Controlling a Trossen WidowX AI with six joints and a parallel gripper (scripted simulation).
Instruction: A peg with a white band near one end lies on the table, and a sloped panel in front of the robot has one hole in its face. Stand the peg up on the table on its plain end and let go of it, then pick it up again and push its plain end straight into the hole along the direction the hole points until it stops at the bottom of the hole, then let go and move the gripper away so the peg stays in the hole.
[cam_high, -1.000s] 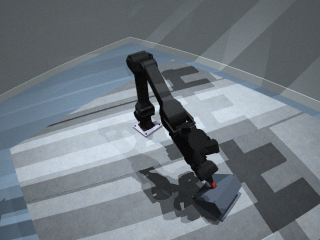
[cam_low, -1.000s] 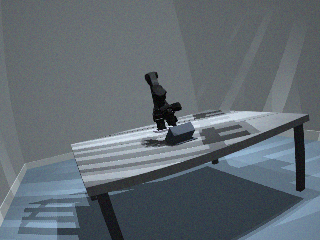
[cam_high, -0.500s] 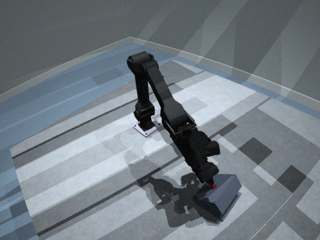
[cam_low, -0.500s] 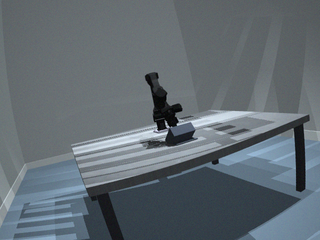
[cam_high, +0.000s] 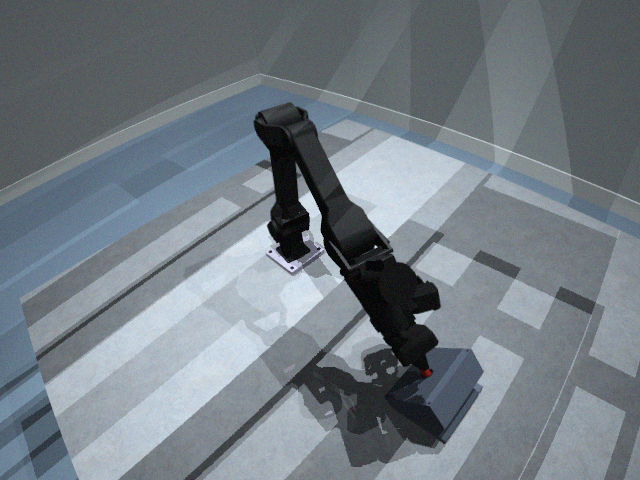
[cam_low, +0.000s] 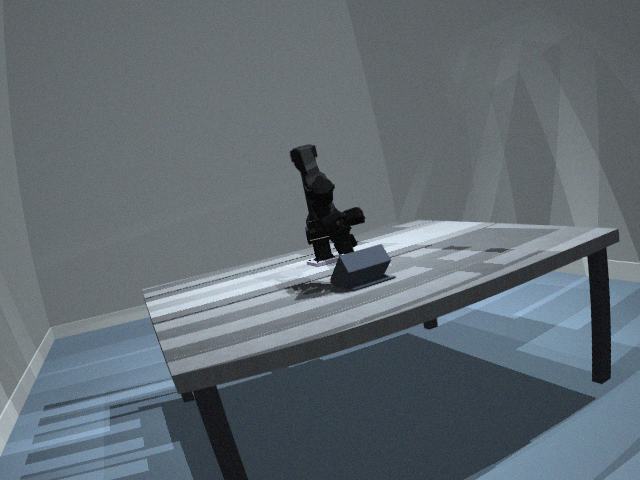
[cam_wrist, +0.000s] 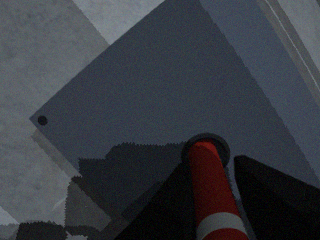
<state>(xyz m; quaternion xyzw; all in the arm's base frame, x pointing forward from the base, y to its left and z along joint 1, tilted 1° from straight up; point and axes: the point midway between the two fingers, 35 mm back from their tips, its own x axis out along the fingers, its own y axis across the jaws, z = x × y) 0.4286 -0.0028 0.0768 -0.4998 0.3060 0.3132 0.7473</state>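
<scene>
The red peg is 10 mm behind my gripper tip and 10 mm above it. Also, from my gripper tip: sloped panel (30 mm below, 30 mm ahead, 10 mm to the left).
</scene>
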